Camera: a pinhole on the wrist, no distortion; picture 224 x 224 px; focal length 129.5 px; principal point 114.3 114.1 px. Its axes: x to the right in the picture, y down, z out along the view. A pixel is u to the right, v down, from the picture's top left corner.
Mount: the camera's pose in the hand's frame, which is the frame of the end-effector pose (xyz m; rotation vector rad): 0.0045 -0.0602 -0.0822 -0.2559 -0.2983 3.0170
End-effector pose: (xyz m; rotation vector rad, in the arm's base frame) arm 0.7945 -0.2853 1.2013 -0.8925 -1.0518 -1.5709
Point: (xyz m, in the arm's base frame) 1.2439 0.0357 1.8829
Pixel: outside the picture
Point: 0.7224 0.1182 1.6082
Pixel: 32 74
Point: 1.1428 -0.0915 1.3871
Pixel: outside the picture
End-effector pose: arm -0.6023 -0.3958 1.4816 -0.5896 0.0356 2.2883
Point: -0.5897 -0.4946 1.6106
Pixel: 202 20
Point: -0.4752 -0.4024 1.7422
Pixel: 177 124
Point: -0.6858 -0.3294 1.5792
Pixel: 63 45
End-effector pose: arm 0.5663 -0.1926 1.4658 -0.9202 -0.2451 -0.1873
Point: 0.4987 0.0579 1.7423
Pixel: 94 93
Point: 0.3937 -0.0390 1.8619
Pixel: 106 141
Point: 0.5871 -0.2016 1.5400
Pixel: 47 77
